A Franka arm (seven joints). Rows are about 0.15 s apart.
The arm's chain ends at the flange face. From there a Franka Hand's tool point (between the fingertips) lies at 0.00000 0.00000 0.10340 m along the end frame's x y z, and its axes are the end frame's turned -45 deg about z.
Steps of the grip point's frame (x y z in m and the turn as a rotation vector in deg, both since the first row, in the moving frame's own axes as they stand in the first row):
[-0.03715 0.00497 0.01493 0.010 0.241 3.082]
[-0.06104 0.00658 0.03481 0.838 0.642 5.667]
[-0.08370 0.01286 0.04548 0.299 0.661 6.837]
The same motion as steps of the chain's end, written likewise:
[-0.02306 0.03010 0.01493 0.177 0.163 3.082]
[-0.03835 0.04971 0.03483 1.047 -0.139 5.667]
[-0.05063 0.06947 0.04549 0.679 0.256 6.837]

